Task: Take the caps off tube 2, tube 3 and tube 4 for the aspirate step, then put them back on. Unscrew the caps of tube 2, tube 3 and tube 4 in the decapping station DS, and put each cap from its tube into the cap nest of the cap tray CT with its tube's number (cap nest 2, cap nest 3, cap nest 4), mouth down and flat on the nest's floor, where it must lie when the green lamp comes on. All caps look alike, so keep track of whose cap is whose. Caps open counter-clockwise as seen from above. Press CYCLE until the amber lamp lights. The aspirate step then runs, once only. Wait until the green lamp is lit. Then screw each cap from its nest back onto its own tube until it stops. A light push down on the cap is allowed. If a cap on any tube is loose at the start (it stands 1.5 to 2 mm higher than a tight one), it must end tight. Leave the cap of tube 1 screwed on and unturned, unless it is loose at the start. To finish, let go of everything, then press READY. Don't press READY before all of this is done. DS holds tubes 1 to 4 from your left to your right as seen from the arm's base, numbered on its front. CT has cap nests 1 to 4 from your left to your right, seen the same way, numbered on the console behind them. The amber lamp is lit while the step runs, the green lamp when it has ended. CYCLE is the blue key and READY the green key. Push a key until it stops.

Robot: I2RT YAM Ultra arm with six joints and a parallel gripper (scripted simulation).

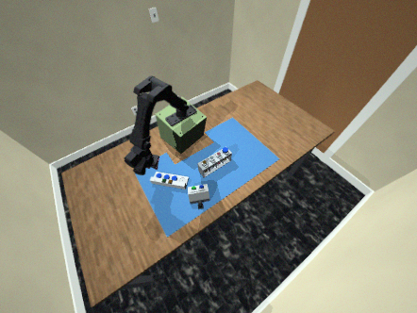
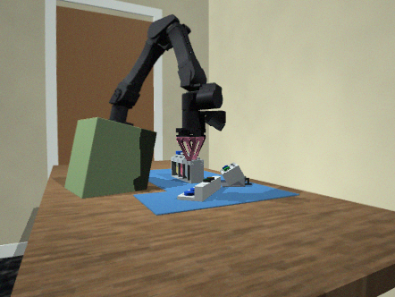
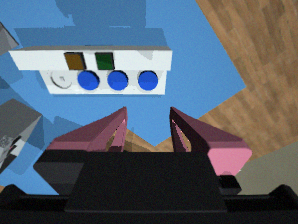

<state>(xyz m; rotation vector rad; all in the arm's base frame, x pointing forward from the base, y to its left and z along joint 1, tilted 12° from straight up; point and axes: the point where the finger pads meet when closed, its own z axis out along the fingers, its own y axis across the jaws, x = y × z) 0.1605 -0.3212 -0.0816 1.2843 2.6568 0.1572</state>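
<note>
Now: hand 23 cm short of the green key, 11 cm to the right of it and 6 cm above it. Round my hand: blue cycle key 25 cm ahead, 15 cm to the left, 6 cm below; then key box 25 cm ahead, 13 cm to the left, 8 cm below.
</note>
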